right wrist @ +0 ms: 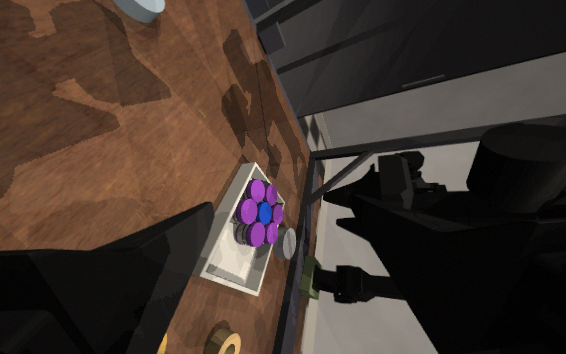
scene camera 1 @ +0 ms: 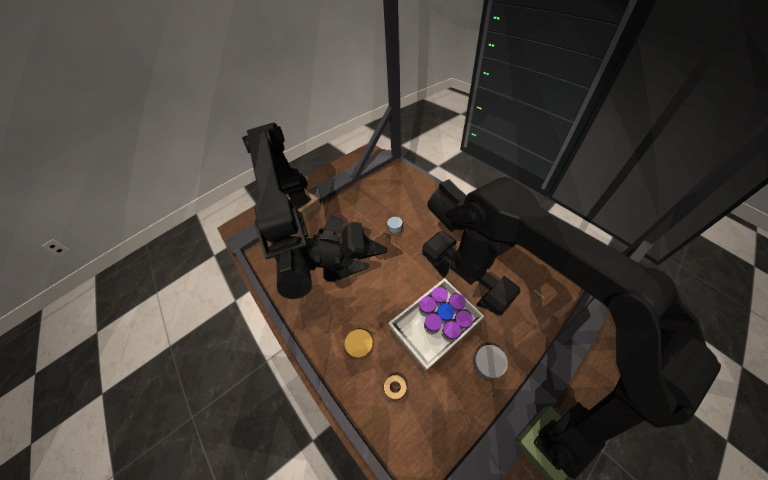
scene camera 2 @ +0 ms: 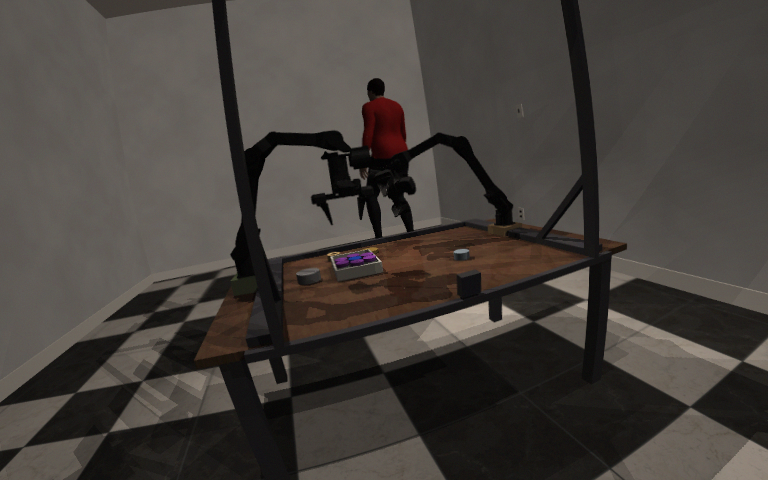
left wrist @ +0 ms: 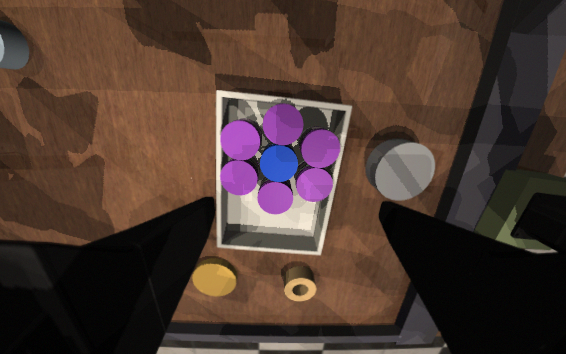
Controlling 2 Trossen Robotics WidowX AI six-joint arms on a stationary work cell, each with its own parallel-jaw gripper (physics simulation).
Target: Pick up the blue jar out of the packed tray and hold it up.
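Places are measured from the left arm's base along level axes (x right, y back, z down), in metres.
Pixels of known places: left gripper, between the fingertips: (right wrist: 330,210) (scene camera 1: 460,289) (scene camera 2: 346,222) (left wrist: 298,207); right gripper, between the fingertips: (right wrist: 283,204) (scene camera 1: 377,258) (scene camera 2: 390,206); left arm's base, origin of its link: (right wrist: 316,278) (scene camera 1: 555,444) (scene camera 2: 248,274) (left wrist: 541,217); right arm's base, origin of its link: (scene camera 1: 299,200) (scene camera 2: 504,224).
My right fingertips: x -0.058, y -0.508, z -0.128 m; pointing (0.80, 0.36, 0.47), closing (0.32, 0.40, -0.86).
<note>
For each thing: its middle in the pictures, then the offset to it from my right fingertips.
- blue jar, middle of its body: (left wrist: 278,159) (right wrist: 257,212) (scene camera 1: 444,314) (scene camera 2: 355,264) dx +0.084, dy +0.157, dz +0.154 m
- white tray, middle of its body: (left wrist: 276,176) (right wrist: 243,225) (scene camera 1: 435,324) (scene camera 2: 355,268) dx +0.055, dy +0.158, dz +0.176 m
- grey cylinder, middle of its body: (left wrist: 398,169) (scene camera 1: 489,362) (right wrist: 284,242) (scene camera 2: 308,276) dx +0.088, dy +0.312, dz +0.163 m
- yellow disc, middle of its body: (left wrist: 215,277) (scene camera 1: 358,343) dx -0.132, dy +0.079, dz +0.172 m
- tan ring, middle of its body: (left wrist: 299,283) (right wrist: 222,351) (scene camera 1: 395,387) dx -0.122, dy +0.217, dz +0.166 m
- pale blue cylinder, middle of its body: (scene camera 2: 461,254) (scene camera 1: 394,224) dx +0.173, dy -0.169, dz +0.166 m
The blue jar (scene camera 1: 445,311) (scene camera 2: 355,258) (left wrist: 278,163) (right wrist: 265,213) stands in the white tray (scene camera 1: 408,345) (scene camera 2: 359,272) (left wrist: 270,249), ringed by several purple jars (scene camera 1: 432,322) (left wrist: 283,124) (right wrist: 256,234). Part of the tray floor is bare at one end. My left gripper (scene camera 1: 464,288) (scene camera 2: 346,221) (left wrist: 298,207) is open and empty, pointing down high above the table. In the left wrist view the blue jar shows between and beyond its fingertips. My right gripper (scene camera 1: 378,257) (right wrist: 283,204) is open and empty, away from the tray.
A grey cylinder (scene camera 1: 491,361) (scene camera 2: 308,276) (left wrist: 404,170), a yellow disc (scene camera 1: 358,343) (left wrist: 214,277) and a tan ring (scene camera 1: 403,387) (left wrist: 309,290) lie around the tray. A pale blue cylinder (scene camera 1: 394,224) (scene camera 2: 461,254) stands farther off. Dark frame posts (scene camera 2: 586,141) rise at the table's edges.
</note>
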